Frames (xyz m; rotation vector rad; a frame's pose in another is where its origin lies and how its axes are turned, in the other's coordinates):
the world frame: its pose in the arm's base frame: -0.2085 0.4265 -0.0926 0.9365 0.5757 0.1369
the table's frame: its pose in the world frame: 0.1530 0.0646 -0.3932 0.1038 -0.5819 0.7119
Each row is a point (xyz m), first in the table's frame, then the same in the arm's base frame.
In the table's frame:
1: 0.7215 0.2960 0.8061
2: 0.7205 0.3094 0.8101
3: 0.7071 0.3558 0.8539
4: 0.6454 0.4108 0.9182
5: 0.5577 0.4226 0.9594
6: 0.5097 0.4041 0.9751
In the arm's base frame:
1: 0.2091 0.2634 0.5725
2: 0.2017 0.2635 0.5844
3: 0.1673 0.2340 0.6313
4: 0.0869 0.1792 0.6700
5: 0.0051 0.1286 0.6535
6: -0.0273 0.0998 0.6217

